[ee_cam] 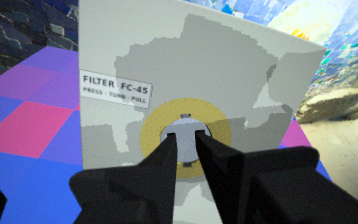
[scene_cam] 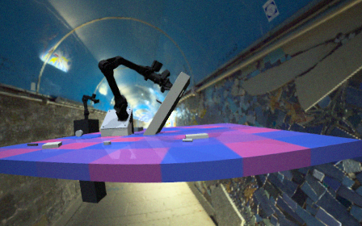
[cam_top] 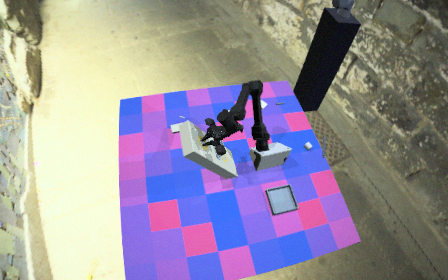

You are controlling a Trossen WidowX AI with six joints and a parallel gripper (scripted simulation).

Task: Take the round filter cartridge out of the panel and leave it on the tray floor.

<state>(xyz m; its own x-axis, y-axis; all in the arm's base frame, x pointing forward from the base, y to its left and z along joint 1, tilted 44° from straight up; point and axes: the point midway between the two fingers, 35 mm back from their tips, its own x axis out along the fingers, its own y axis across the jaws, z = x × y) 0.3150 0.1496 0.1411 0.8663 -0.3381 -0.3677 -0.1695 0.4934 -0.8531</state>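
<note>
Right now the round filter cartridge is 1 cm below my gripper tip and 1 cm ahead of it. The rest, counted from my gripper tip: grey tray 42 cm behind, 27 cm to the left, 26 cm below.
</note>
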